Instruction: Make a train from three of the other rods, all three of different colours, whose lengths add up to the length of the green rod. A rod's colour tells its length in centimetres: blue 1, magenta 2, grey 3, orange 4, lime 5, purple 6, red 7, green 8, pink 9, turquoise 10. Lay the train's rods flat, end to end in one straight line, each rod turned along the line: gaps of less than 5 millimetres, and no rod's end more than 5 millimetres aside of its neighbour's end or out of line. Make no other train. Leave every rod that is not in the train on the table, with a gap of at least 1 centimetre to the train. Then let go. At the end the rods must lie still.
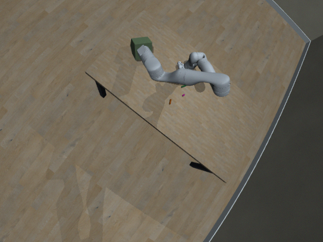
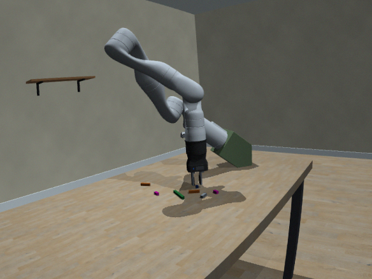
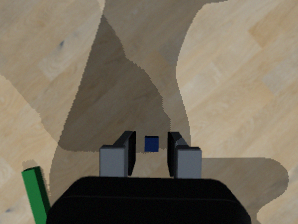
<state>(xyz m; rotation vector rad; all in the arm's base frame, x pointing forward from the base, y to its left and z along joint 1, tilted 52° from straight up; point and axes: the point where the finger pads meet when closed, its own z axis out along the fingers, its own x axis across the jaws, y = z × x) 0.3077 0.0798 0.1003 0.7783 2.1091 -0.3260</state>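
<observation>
The blue rod lies 3 cm below my hand. Also, from my hand: grey rod: 8 cm ahead, 6 cm to the left, 3 cm below; then green rod: 10 cm ahead, 3 cm to the right, 3 cm below.
</observation>
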